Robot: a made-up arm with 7 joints. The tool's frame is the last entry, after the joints.
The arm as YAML. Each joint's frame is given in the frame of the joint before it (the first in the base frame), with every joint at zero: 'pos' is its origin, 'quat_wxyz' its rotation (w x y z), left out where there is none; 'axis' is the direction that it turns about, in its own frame. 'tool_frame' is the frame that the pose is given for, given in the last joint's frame.
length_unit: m
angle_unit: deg
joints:
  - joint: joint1
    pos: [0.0, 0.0, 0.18]
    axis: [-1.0, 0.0, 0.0]
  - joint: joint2
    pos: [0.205, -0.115, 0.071]
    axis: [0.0, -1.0, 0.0]
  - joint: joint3
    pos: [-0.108, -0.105, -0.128]
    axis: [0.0, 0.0, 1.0]
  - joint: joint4
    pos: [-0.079, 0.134, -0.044]
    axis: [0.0, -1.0, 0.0]
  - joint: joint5
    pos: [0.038, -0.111, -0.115]
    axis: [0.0, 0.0, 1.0]
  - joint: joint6
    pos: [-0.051, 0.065, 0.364]
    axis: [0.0, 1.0, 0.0]
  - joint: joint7
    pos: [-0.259, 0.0, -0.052]
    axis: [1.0, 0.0, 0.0]
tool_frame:
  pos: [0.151, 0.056, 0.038]
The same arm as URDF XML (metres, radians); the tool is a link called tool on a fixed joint. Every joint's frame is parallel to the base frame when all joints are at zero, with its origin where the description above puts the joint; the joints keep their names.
<robot name="arm">
  <joint name="tool_joint" type="fixed">
    <parent link="link7"/>
    <child link="tool"/>
    <origin xyz="0.151 0.056 0.038"/>
  </joint>
  <joint name="joint7" type="continuous">
    <parent link="link6"/>
    <child link="link7"/>
    <origin xyz="-0.259 0 -0.052"/>
    <axis xyz="1 0 0"/>
  </joint>
  <joint name="joint6" type="continuous">
    <parent link="link5"/>
    <child link="link6"/>
    <origin xyz="-0.051 0.065 0.364"/>
    <axis xyz="0 1 0"/>
  </joint>
  <joint name="joint5" type="continuous">
    <parent link="link4"/>
    <child link="link5"/>
    <origin xyz="0.038 -0.111 -0.115"/>
    <axis xyz="0 0 1"/>
  </joint>
  <joint name="joint4" type="continuous">
    <parent link="link3"/>
    <child link="link4"/>
    <origin xyz="-0.079 0.134 -0.044"/>
    <axis xyz="0 -1 0"/>
  </joint>
  <joint name="joint3" type="continuous">
    <parent link="link2"/>
    <child link="link3"/>
    <origin xyz="-0.108 -0.105 -0.128"/>
    <axis xyz="0 0 1"/>
  </joint>
  <joint name="joint2" type="continuous">
    <parent link="link1"/>
    <child link="link2"/>
    <origin xyz="0.205 -0.115 0.071"/>
    <axis xyz="0 -1 0"/>
  </joint>
  <joint name="joint1" type="continuous">
    <parent link="base"/>
    <child link="link1"/>
    <origin xyz="0 0 0.18"/>
    <axis xyz="-1 0 0"/>
  </joint>
  <link name="base"/>
  <link name="link1"/>
  <link name="link2"/>
  <link name="link3"/>
  <link name="link4"/>
  <link name="link5"/>
  <link name="link6"/>
  <link name="link7"/>
  <link name="tool"/>
</robot>

